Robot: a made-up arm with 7 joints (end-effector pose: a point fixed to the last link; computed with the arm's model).
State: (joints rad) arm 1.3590 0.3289 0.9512 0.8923 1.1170 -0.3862 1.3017
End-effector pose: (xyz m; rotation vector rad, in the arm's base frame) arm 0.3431 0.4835 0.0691 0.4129 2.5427 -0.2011
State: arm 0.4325 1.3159 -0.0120 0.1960 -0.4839 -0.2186 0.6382
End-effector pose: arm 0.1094 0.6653 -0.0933 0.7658 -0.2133 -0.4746
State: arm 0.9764 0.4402 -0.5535 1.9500 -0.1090 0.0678 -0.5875
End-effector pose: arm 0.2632 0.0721 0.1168 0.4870 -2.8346 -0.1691
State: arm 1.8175 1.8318 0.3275 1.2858 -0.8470 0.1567 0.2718
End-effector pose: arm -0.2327 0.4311 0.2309 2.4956 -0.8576 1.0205
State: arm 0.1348 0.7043 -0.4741 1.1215 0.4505 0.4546 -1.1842
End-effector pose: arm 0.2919 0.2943 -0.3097 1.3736 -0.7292 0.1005
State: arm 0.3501 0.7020 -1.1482 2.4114 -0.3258 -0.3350 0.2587
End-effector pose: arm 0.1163 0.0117 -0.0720 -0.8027 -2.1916 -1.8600
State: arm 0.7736 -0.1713 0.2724 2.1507 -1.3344 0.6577 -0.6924
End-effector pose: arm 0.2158 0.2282 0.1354 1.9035 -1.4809 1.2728
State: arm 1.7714 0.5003 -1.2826 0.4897 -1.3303 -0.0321 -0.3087
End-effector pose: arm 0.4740 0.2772 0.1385 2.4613 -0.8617 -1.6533
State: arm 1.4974 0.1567 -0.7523 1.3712 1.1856 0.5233 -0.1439
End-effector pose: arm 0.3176 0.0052 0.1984 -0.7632 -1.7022 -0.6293
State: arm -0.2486 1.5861 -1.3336 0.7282 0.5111 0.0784 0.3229
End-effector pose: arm -0.0007 0.6126 -0.1990 0.5211 0.6664 -0.8583
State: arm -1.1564 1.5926 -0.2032 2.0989 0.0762 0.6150 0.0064
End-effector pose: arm 0.0571 0.2245 -0.2605 0.1957 -0.0607 -1.5133
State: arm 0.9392 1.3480 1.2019 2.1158 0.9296 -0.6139 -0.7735
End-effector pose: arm -0.1285 0.2720 0.2121 -0.0713 1.7247 -0.3044
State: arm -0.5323 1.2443 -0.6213 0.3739 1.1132 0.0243 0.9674
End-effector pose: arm -0.0338 0.6192 -0.2383 -0.0173 0.0041 0.0241
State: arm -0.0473 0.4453 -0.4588 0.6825 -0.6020 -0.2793 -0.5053
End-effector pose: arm 0.1535 0.2837 -0.4527 0.6630 -0.9811 -1.0430
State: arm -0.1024 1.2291 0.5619 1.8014 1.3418 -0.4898 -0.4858
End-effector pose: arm 0.2638 0.3539 0.0771 0.0926 -2.4780 0.6303
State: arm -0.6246 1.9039 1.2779 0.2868 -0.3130 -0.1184 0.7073
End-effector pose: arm 0.1639 0.6201 0.1842 1.2164 -0.5548 -0.4565
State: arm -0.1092 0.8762 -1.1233 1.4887 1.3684 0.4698 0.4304
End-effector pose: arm 0.0927 0.1716 -0.3776 -0.9675 0.1120 -0.1010
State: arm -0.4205 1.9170 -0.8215 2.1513 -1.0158 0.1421 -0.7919
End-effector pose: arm 0.0939 0.2712 -0.2211 0.5914 -1.5578 -2.4824
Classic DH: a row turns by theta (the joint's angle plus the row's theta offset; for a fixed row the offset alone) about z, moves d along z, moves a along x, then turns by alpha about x. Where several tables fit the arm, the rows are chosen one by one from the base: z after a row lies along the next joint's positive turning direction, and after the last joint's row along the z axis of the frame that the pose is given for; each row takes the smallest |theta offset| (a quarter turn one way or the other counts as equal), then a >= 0, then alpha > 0; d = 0 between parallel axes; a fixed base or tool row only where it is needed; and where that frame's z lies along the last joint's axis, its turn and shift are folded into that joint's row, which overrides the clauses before.
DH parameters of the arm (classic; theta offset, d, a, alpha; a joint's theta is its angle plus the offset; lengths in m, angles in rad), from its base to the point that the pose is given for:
base (fixed): 0 0 0 1.5708
joint 1: 1.5708 -0.167 0 1.5708
joint 2: 1.5708 0 0 1.5708
joint 3: 1.5708 -0.212 0 1.5708
joint 4: 0 0 0 -1.5708
joint 5: 0 -0.309 0 -1.5708
joint 6: -1.5708 0 0 1.5708
joint 7: 1.5708 0 0 1.5708
tool (fixed): -1.5708 0 0 0

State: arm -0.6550 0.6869 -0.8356 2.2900 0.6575 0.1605 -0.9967
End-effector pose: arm 0.0531 0.0390 -0.1869 -0.1136 -0.7340 0.0657
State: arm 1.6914 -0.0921 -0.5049 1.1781 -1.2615 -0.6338 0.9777
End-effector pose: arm 0.2838 -0.0009 0.2861 -1.6853 1.2858 2.2252
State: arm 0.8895 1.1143 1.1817 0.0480 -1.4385 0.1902 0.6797
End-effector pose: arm 0.1722 0.6404 -0.1324 0.4656 -0.5607 0.2006
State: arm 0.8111 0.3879 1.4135 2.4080 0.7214 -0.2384 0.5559
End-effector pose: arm -0.0455 0.3495 0.0879 -1.0235 2.3751 0.0330
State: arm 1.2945 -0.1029 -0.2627 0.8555 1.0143 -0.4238 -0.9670
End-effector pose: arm 0.4523 0.0642 0.1059 -0.5471 -1.5987 1.3825
